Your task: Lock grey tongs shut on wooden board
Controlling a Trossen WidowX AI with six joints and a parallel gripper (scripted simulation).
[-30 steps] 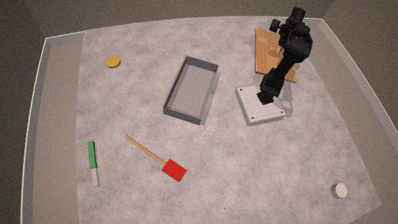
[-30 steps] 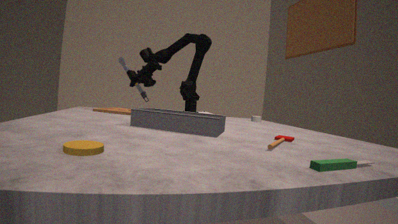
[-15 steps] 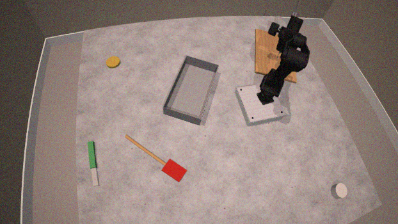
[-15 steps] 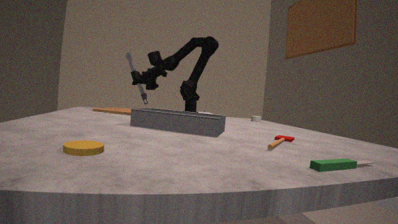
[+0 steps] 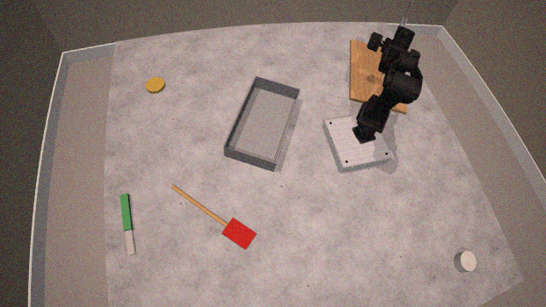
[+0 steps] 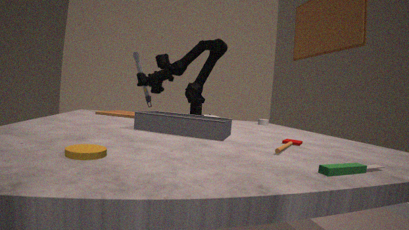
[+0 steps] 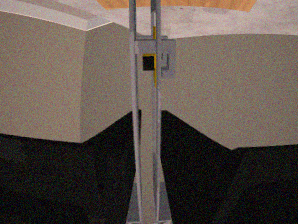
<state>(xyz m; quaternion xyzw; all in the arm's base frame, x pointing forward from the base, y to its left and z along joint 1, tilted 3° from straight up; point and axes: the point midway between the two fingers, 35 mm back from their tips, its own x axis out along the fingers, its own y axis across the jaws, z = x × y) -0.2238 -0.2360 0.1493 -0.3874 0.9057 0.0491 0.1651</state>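
The wooden board is 170 mm below my gripper tip. The rest, counted from my gripper tip: white cylinder: 790 mm to the left, 160 mm below, 100 mm ahead; then red spatula: 770 mm ahead, 380 mm to the left, 170 mm below; then roasting tin: 550 mm ahead, 140 mm below, 120 mm to the left.
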